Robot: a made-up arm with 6 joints.
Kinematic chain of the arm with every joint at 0, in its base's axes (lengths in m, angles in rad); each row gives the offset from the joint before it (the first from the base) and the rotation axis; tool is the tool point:
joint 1: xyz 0 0 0.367 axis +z
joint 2: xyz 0.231 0 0 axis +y
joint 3: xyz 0 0 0.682 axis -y
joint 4: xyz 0 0 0.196 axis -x
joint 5: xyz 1.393 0 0 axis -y
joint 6: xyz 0.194 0 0 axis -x
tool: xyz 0 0 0
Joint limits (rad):
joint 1: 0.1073..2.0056
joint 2: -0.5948..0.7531
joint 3: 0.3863..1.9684
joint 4: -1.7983..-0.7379
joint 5: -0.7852..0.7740
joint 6: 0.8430..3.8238
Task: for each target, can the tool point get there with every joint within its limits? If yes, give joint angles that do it. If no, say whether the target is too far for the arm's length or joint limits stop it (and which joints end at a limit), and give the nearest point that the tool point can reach.
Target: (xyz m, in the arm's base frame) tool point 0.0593 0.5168 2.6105
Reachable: yes | joints 1.2892 0.0962 1.4004 -1.6565 -0.4647 1.5893
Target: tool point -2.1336 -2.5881 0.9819
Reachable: no: too far | nearest point -1.0172 -1.2339 1.5235 | short by 1.837 m
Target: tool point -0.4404 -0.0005 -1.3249
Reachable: no: joint limits stop it (at a limit: joint 1, joint 2, joint 3, joint 4, joint 5) | nearest point -0.9934 1.9199 0.4040 | short by 2.643 m
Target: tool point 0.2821 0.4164 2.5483
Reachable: yes | joints 1.1430 -0.2453 0.9279 -1.6245 0.4479 2.7840
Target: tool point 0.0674 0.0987 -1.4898
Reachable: no: joint limits stop it (at a limit: joint 2, joint 3, joint 4, joint 5) | nearest point 1.2191 1.7852 0.4040 | short by 2.785 m
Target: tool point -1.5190 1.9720 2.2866
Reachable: no: too far | nearest point -0.9010 1.6872 1.8605 | short by 0.803 m
